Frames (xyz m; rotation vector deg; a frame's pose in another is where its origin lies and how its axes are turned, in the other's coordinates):
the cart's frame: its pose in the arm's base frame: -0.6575 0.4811 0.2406 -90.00 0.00 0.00
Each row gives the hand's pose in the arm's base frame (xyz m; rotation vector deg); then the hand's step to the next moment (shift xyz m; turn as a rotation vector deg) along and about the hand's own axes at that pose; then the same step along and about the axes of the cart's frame.
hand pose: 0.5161 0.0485 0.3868 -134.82 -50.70 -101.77
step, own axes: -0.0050 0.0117 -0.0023 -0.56 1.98 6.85
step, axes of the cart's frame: 0.0027 0.0004 -0.0126 6.76 2.22 0.73
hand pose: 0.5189 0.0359 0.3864 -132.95 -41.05 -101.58
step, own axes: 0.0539 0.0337 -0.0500 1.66 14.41 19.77
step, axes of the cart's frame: -0.0182 -0.0714 -0.0333 24.02 1.81 -4.59
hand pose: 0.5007 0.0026 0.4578 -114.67 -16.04 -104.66
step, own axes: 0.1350 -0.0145 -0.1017 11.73 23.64 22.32
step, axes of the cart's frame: -0.0816 -0.1408 -0.0479 31.36 -6.43 -13.03
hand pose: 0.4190 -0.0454 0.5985 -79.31 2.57 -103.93
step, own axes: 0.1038 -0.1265 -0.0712 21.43 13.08 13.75
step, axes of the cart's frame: -0.1361 -0.1147 -0.0129 17.82 -15.79 -15.89
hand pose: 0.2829 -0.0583 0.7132 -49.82 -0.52 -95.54
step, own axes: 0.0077 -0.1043 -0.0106 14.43 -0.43 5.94
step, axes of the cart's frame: -0.0942 -0.0419 0.0206 2.41 -12.26 -9.36
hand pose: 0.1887 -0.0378 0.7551 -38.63 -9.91 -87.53
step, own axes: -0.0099 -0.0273 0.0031 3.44 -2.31 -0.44
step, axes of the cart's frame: -0.0257 -0.0056 0.0127 -2.08 -2.07 -2.95
